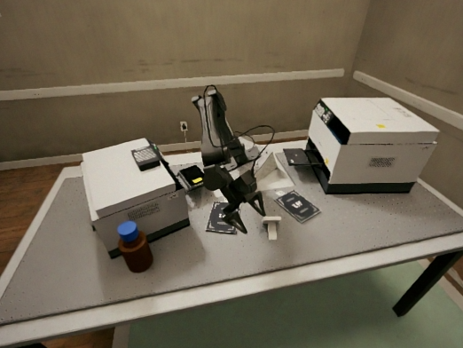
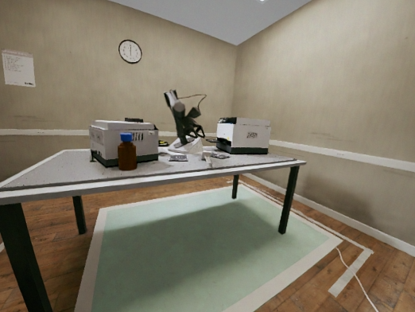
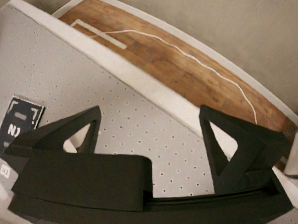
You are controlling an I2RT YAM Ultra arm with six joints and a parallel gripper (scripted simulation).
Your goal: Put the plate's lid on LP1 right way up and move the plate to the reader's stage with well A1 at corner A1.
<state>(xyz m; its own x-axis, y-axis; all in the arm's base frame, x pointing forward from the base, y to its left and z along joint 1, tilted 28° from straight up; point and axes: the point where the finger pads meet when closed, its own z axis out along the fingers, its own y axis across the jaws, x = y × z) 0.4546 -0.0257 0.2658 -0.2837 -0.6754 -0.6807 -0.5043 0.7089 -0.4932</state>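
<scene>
Right now my hand is 41 cm past the lid, 13 cm to the left of it and 8 cm above it. Round my hand: clear well plate: 41 cm behind, 13 cm to the right, 9 cm below; brown capped bottle: 38 cm to the right, 9 cm behind, 6 cm below; LP1 pad: 20 cm behind, 17 cm below, 4 cm to the right.
</scene>
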